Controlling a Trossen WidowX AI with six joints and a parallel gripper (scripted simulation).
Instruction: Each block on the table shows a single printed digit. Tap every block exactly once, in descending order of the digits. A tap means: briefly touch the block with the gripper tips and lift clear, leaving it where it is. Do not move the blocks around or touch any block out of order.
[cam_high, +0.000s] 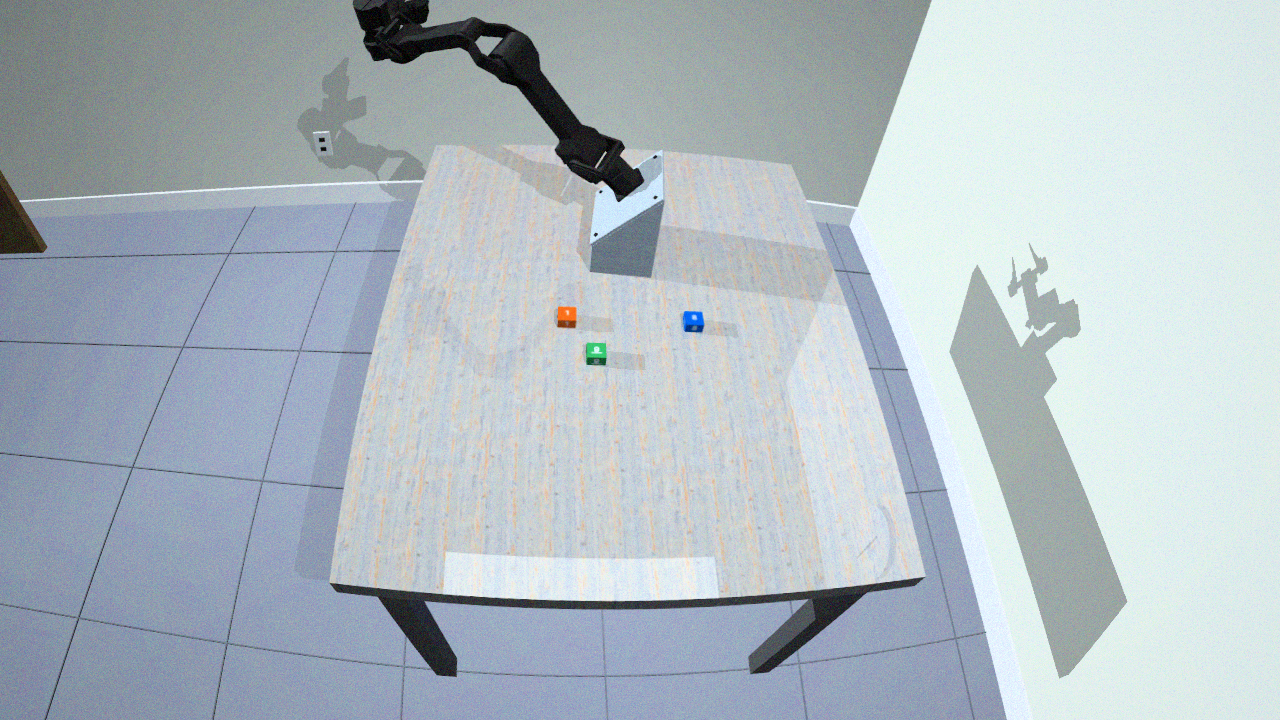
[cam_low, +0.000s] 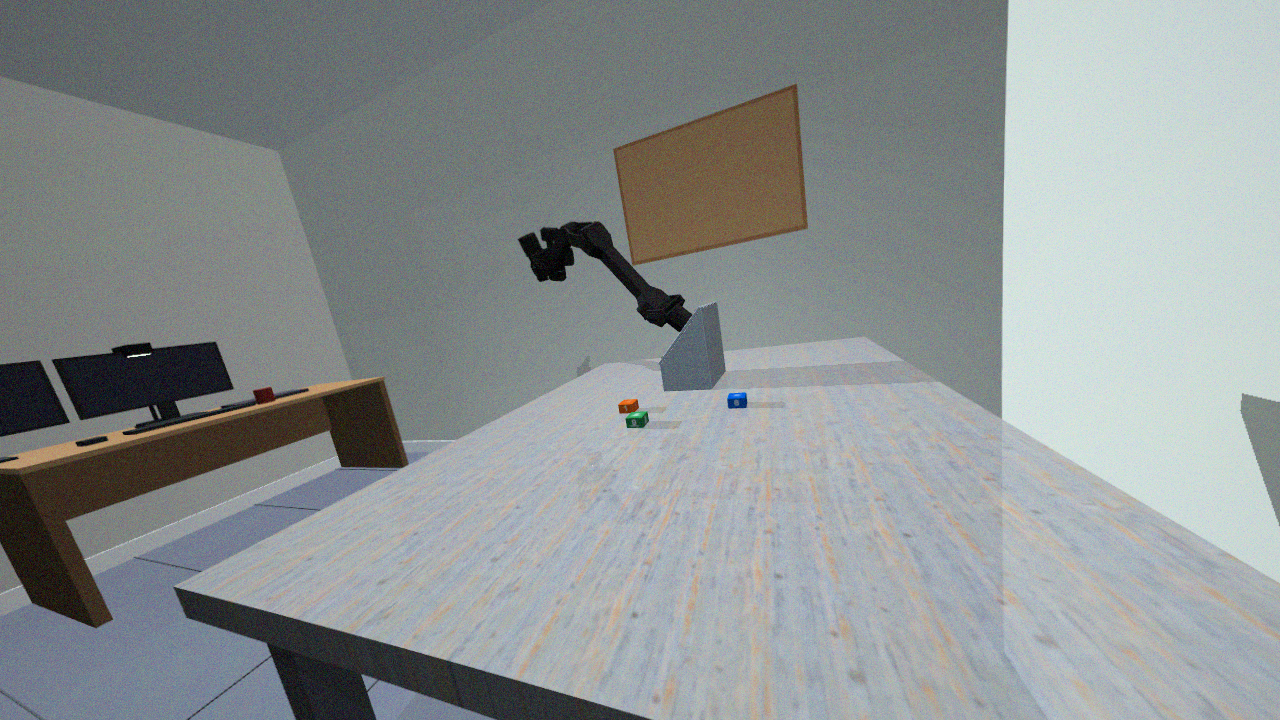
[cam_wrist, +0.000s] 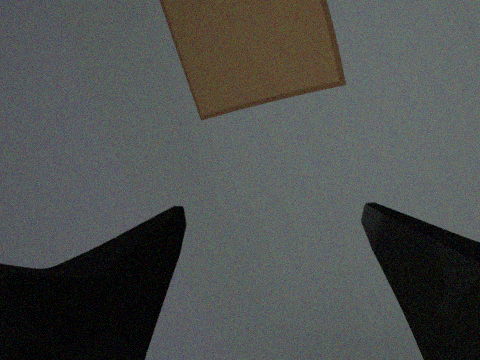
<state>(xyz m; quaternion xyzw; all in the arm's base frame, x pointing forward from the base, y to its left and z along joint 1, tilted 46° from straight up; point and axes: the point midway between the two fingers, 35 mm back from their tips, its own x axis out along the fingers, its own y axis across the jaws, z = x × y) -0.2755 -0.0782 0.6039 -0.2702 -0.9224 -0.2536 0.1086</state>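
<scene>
My gripper tip is now 680 mm short of the green block, 450 mm above it and 390 mm to the right of it. Also, from my gripper tip: blue block 620 mm ahead, 570 mm to the left, 450 mm below; then orange block 600 mm ahead, 450 mm below, 350 mm to the left.
</scene>
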